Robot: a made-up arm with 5 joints.
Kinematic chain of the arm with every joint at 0, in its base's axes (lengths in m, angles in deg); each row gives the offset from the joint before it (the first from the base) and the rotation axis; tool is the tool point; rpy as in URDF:
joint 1: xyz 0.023 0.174 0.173 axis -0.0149 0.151 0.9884
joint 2: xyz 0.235 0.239 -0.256 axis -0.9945 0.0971 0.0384
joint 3: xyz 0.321 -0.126 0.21 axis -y
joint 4: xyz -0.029 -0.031 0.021 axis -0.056 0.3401 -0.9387
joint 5: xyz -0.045 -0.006 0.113 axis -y
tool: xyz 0.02 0.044 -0.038 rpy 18.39 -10 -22.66
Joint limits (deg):
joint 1: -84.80..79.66
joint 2: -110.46..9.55
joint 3: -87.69..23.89
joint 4: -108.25..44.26
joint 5: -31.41..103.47
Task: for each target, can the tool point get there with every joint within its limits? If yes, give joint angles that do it. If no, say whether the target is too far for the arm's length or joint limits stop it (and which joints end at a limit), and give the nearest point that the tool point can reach.
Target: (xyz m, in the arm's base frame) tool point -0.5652 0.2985 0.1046
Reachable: no: joint limits stop it (at a limit: joint 1, joint 2, joint 3, joint 5) | nearest point -0.0531 0.6478 0.1354 | short by 0.621 m
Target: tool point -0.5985 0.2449 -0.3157
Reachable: no: joint limits stop it (at a limit: joint 1, joint 2, joint 3, joint 5) | nearest point -0.0320 0.5267 -0.3941 | short by 0.638 m
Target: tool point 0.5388 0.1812 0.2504
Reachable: yes | joints -7.45 -7.30 -3.24 -11.86 51.32
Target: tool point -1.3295 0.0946 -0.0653
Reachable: no: too far | nearest point -0.1010 -0.3273 0.0020 | short by 1.301 m
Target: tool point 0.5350 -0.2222 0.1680
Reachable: yes | joints -30.61 -34.52 -75.13 -48.32 69.96
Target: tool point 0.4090 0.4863 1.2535
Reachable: no: too far | nearest point 0.5376 0.3841 0.3108 | short by 0.957 m
